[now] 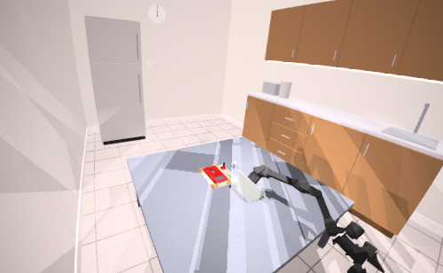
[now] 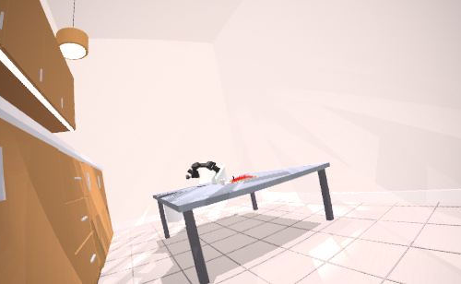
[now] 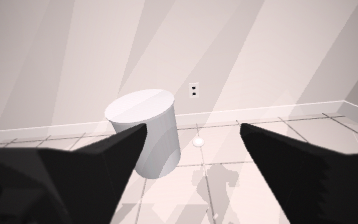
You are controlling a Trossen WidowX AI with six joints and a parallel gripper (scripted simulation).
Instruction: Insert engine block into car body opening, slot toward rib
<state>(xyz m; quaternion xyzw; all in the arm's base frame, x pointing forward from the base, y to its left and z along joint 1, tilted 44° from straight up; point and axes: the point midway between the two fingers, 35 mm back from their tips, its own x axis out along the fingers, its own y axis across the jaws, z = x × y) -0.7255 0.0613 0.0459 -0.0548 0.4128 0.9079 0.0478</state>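
Right now my gripper tip is 107 cm short of the engine block, 19 cm to the left of it and 7 cm above it. Also, from my gripper tip: black stem (111 cm ahead, 9 cm to the right, 6 cm below).
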